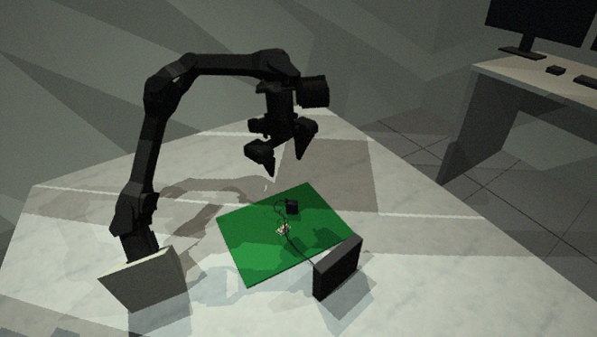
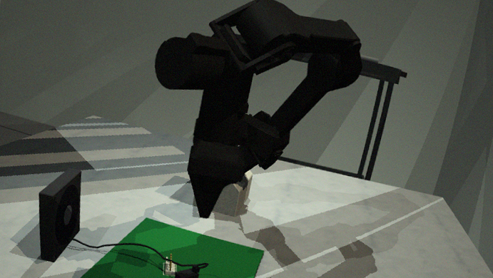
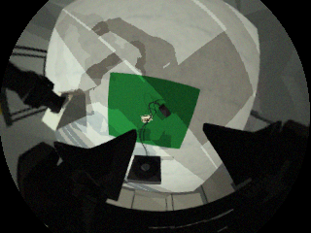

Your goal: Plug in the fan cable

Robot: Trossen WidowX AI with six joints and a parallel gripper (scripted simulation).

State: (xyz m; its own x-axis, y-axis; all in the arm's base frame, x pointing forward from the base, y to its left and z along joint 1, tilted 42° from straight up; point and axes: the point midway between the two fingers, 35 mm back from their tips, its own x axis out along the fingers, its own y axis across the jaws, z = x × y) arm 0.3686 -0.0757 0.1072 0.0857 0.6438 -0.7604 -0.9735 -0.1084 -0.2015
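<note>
My gripper tip is now 140 mm above the black plug, 10 mm to the left of it and 10 mm short of it. Round my gripper tip: black fan (230 mm to the right, 100 mm below, 30 mm behind); then header (160 mm below, 50 mm to the right, 50 mm behind); then green board (170 mm below, 40 mm to the right, 40 mm behind).
</note>
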